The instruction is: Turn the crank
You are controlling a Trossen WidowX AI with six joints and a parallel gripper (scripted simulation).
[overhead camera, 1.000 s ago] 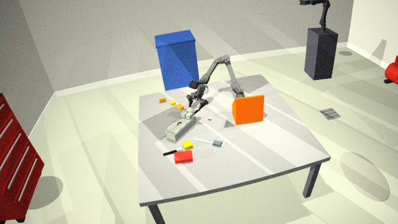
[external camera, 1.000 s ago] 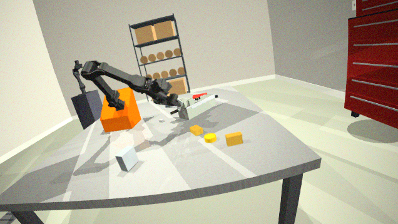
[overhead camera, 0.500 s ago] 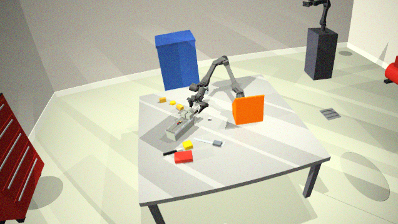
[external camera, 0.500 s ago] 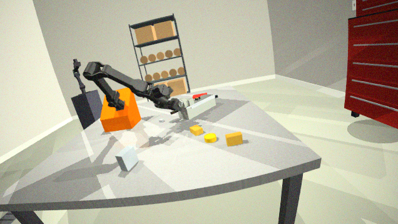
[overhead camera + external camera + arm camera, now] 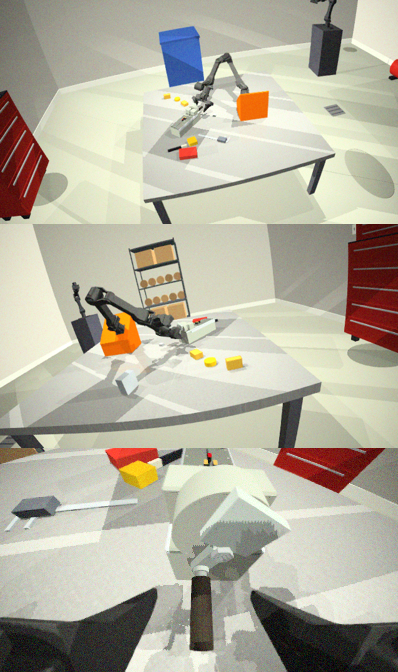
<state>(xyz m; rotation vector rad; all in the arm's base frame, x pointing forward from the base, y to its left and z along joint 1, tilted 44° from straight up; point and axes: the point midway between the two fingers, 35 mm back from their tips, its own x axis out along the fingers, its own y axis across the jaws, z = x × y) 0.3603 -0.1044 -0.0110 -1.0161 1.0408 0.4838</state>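
Now: gripper tip 10 mm past the dark brown crank handle, 10 mm to the left of it and 20 mm below it. From my gripper tip the other things lie so: yellow block: 80 mm ahead, 320 mm to the left, 30 mm below; grey cube: 140 mm behind, 410 mm to the right, 10 mm below; red pointer: 130 mm ahead, 140 mm to the left, 40 mm above.
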